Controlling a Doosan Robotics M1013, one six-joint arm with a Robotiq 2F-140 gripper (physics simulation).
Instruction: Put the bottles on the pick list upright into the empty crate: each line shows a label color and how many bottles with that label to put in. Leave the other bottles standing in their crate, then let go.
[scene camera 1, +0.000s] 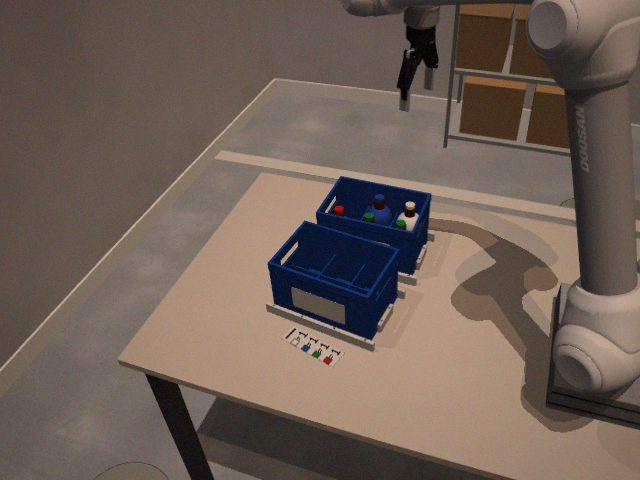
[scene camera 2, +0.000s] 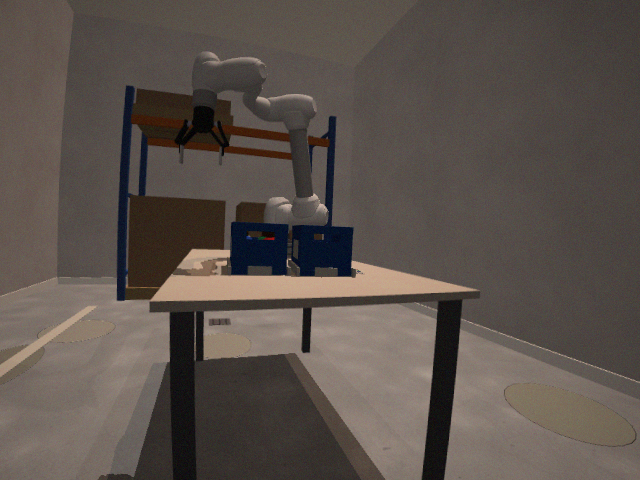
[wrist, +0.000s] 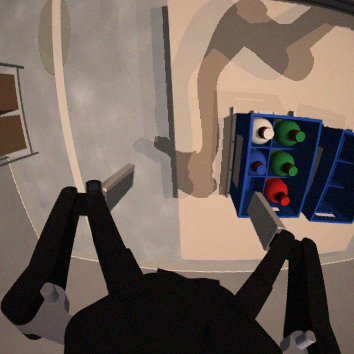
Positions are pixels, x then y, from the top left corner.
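You can see my gripper in the wrist view, in scene camera 1, and in scene camera 2 (200, 163) as well. There's one spot on my gripper (wrist: 41, 306) that is the same spot as (scene camera 1: 432, 41).
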